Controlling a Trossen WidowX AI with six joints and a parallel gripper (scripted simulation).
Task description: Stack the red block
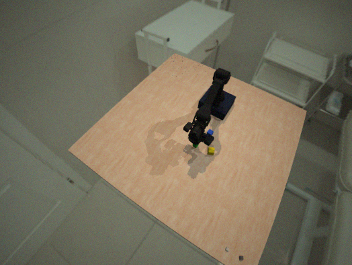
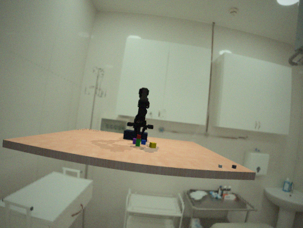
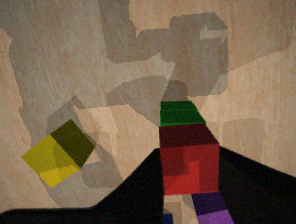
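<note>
Now: gripper tip 10 mm below the red block. From my gripper tip the other things lie so: purple block (90 mm behind, 30 mm to the right, 40 mm below); blue block (130 mm behind, 30 mm to the left, 50 mm below); yellow block (10 mm behind, 110 mm to the left, 50 mm below).
</note>
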